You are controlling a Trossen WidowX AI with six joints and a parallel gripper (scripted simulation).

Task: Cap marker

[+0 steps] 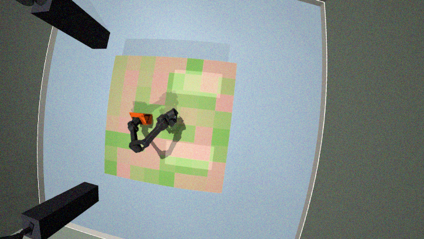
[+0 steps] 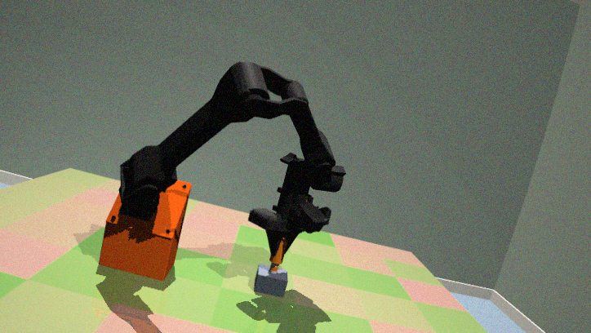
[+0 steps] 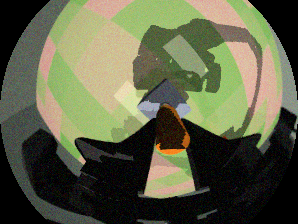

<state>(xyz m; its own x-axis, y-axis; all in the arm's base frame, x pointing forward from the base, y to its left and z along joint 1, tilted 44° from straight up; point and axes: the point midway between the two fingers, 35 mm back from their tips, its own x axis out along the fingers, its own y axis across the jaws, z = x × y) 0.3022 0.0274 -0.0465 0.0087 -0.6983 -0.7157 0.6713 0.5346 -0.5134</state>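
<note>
Right now my gripper tip is 10 mm below the marker cap. From my gripper tip the other things lie so: holder block: 60 mm below.
</note>
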